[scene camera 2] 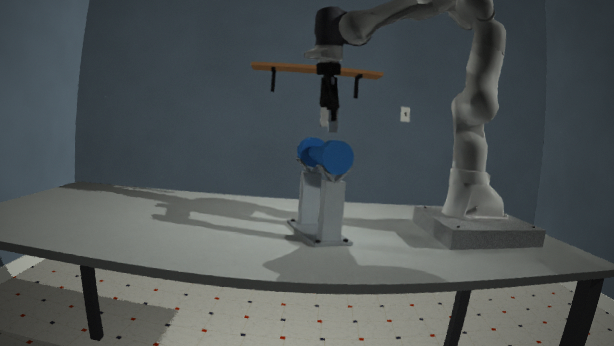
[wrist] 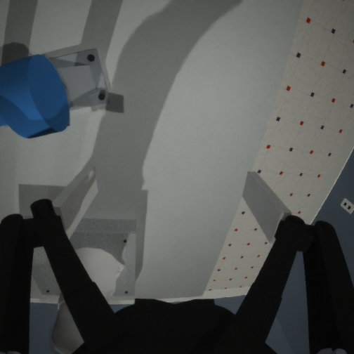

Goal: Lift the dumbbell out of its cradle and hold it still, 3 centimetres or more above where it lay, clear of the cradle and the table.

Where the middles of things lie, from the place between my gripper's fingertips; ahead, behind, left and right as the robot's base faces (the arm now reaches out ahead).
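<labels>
My hand is 22 cm to the right of the blue dumbbell (scene camera 2: 337,157), and I find the hand 1 cm past the dumbbell and 7 cm above it.
</labels>
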